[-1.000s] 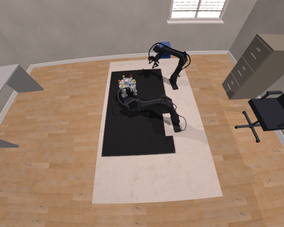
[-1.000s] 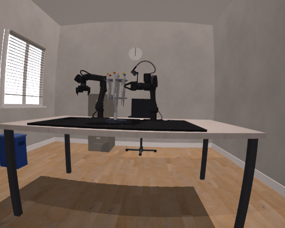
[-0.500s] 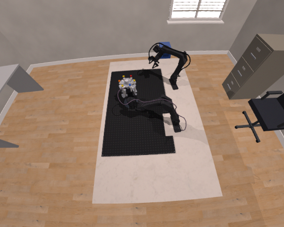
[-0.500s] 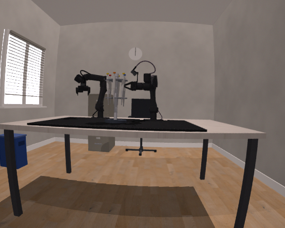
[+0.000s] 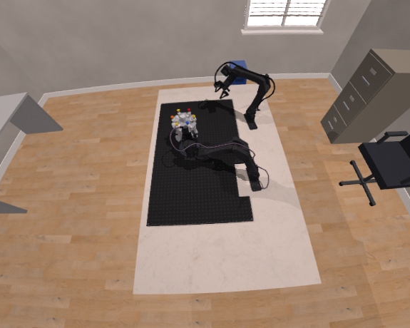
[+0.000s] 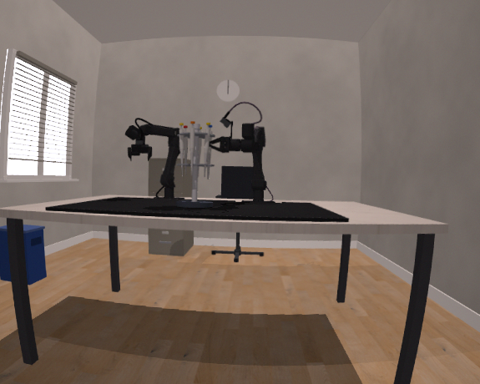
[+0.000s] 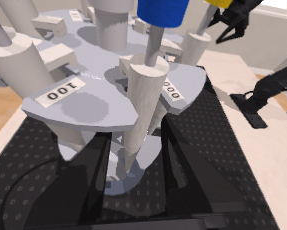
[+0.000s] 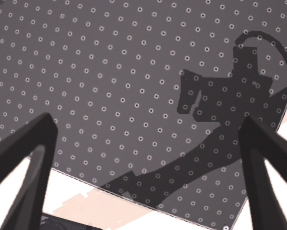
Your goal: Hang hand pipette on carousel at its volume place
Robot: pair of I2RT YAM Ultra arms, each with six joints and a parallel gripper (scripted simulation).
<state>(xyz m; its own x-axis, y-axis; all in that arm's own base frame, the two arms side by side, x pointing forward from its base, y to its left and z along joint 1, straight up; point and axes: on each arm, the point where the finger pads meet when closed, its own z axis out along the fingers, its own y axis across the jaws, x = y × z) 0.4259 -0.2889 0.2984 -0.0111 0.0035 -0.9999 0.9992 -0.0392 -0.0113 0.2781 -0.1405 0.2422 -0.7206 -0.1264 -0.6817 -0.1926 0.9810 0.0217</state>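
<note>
My left hand is 10 mm short of the hand pipette, 10 mm to the left of it and 30 mm above it.
</note>
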